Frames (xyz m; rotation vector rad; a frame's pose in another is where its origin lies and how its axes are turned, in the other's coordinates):
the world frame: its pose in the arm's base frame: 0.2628 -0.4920 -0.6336 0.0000 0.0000 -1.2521
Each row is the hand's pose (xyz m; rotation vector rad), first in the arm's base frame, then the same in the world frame.
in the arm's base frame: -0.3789 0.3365 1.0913 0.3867 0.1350 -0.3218
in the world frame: -0.9878 -0.3498 1.7249 0.2417 0.3466 0.9125
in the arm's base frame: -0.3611 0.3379 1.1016 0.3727 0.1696 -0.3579
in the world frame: -0.9836 -0.3325 1.7352 0.2083 0.3657 0.8765
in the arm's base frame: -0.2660 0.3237 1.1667 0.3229 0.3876 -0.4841
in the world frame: -0.9403 -0.2466 1.8003 0.0350 0.5102 0.7415
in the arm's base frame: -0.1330 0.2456 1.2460 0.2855 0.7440 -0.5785
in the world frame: -0.8245 -0.1448 1.8796 -0.2049 0.7714 0.6078
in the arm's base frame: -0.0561 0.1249 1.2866 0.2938 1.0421 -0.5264
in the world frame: -0.6858 -0.1095 1.9202 -0.3741 1.0208 0.6027
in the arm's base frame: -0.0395 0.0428 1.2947 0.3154 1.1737 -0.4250
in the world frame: -0.6026 -0.1195 1.9283 -0.4379 1.1510 0.6698
